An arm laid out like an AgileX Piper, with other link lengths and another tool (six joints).
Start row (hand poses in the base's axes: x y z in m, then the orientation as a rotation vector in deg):
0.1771, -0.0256, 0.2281, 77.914, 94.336, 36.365
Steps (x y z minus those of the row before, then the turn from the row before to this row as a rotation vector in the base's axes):
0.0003, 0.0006, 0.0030, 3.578, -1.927, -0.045
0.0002, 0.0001, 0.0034, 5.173, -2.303, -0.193
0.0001, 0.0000, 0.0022, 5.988, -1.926, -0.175
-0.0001, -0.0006, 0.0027, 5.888, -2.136, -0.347
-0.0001, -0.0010, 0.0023, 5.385, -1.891, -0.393
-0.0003, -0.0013, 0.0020, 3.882, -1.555, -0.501
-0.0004, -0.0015, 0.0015, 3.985, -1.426, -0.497
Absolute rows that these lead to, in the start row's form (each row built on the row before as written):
0.1774, -0.0250, 0.2311, 79.470, 92.312, 40.685
0.1776, -0.0249, 0.2345, 81.966, 89.479, 46.551
0.1777, -0.0249, 0.2367, 85.127, 86.544, 52.912
0.1776, -0.0255, 0.2394, 88.033, 83.069, 59.198
0.1775, -0.0265, 0.2417, 90.639, 79.632, 64.836
0.1772, -0.0278, 0.2437, 92.396, 76.686, 68.871
0.1768, -0.0293, 0.2452, 94.245, 73.661, 72.883

